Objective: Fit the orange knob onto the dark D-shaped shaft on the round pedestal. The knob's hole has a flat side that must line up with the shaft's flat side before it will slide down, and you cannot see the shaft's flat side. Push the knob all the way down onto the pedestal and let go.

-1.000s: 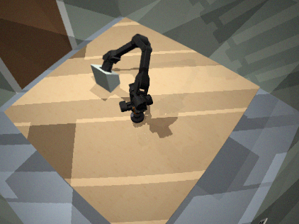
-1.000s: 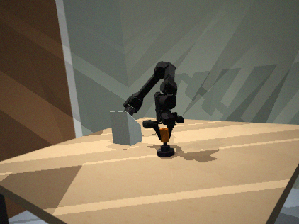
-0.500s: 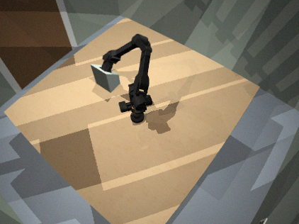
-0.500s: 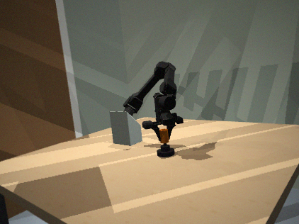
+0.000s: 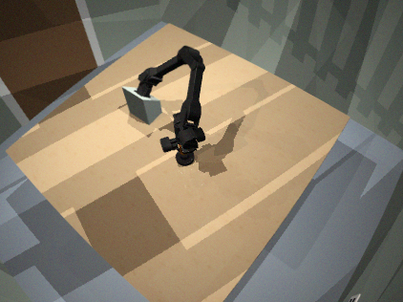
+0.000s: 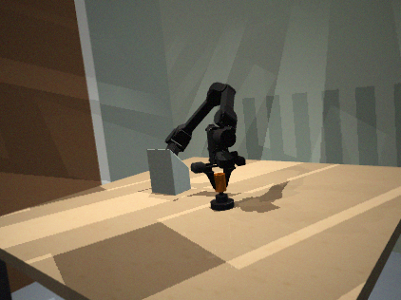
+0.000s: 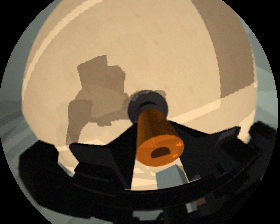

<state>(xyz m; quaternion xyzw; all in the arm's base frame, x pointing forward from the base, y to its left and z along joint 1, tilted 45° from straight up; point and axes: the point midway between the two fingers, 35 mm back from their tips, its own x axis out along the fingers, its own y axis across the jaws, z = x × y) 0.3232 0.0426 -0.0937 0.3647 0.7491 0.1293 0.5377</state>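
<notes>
My gripper tip is now 2 cm below the orange knob. Also, from my gripper tip: dark round pedestal (4 cm below).
</notes>
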